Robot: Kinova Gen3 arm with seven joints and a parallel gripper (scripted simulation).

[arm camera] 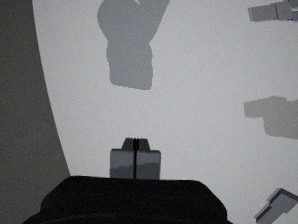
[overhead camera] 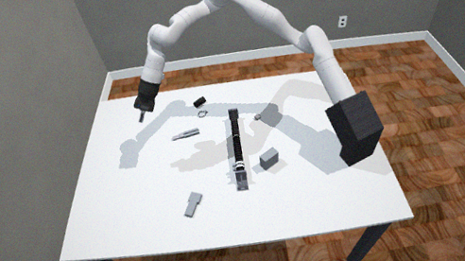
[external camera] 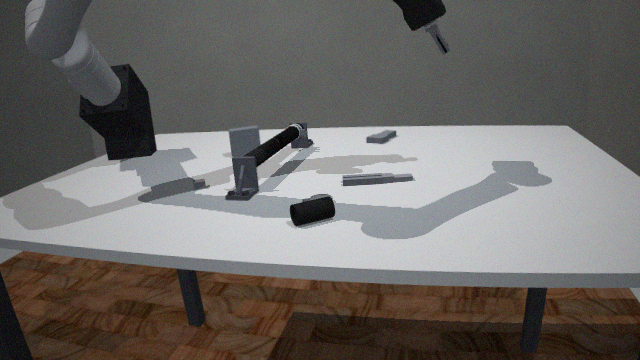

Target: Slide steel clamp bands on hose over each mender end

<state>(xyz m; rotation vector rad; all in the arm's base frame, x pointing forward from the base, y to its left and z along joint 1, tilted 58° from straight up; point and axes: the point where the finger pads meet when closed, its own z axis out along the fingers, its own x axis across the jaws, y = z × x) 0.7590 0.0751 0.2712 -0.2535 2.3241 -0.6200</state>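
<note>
Right now my hand is 440 mm past the grey block, 230 mm to the right of it and 210 mm above it. Also, from my hand: short black hose piece (250 mm behind, 240 mm to the right, 230 mm below); flat grey piece (100 mm behind, 300 mm to the left, 240 mm below); small grey piece (490 mm behind, 30 mm to the right, 240 mm below).
</note>
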